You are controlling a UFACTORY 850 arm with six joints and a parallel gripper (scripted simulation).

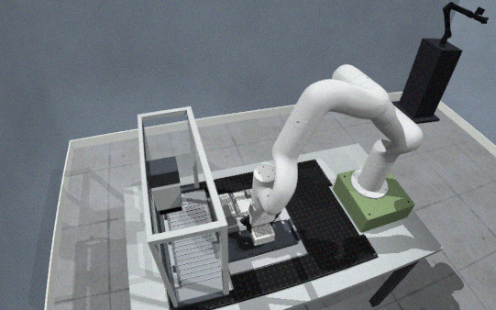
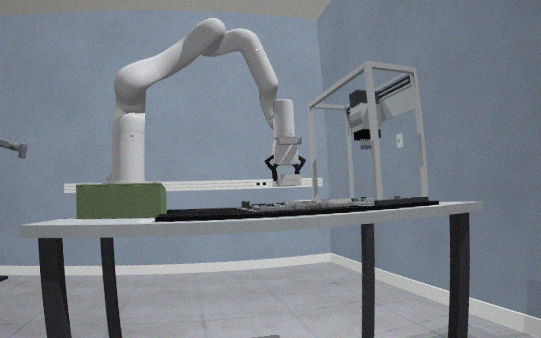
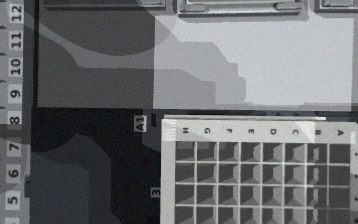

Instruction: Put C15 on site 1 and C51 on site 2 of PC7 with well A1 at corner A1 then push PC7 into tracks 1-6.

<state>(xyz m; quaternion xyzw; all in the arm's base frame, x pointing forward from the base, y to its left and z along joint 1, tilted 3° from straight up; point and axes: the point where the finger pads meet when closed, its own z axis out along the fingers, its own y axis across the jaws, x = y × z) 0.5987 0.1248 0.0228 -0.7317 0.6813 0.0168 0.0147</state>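
My hand is 1 cm past the carrier PC7 and 10 cm above it.
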